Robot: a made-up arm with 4 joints.
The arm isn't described. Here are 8 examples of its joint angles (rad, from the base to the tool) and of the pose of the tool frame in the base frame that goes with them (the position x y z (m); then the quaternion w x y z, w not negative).
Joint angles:
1: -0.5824 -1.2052 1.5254 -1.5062
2: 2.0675 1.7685 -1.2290 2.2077
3: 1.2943 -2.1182 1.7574 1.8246
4: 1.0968 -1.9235 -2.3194 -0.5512
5: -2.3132 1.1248 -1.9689 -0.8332
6: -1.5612 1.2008 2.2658 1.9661
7: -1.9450 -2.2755 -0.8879 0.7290
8: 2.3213 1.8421 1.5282 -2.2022
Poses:
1: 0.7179 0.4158 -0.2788 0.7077 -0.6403 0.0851 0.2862
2: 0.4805 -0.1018 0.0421 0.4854 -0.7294 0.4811 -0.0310
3: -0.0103 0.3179 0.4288 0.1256 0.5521 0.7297 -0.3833
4: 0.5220 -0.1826 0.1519 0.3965 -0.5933 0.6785 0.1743
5: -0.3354 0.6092 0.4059 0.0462 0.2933 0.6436 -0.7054
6: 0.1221 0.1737 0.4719 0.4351 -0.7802 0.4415 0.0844
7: -0.5100 -0.1107 0.0424 0.4671 -0.3203 0.2783 -0.7758
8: 0.3868 -0.0578 -0.4562 0.7029 0.4521 -0.0145 -0.5490
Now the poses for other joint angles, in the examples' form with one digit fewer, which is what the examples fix.
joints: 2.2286 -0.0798 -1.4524 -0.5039
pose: 0.043 0.407 0.618 0.126 0.454 -0.737 0.484
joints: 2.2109 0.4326 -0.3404 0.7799
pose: 0.291 0.518 0.419 0.750 -0.198 -0.604 0.181
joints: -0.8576 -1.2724 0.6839 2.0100
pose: -0.065 0.517 -0.043 0.094 -0.079 -0.778 0.616
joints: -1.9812 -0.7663 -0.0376 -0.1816
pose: -0.259 0.121 -0.214 0.582 -0.322 0.722 -0.191
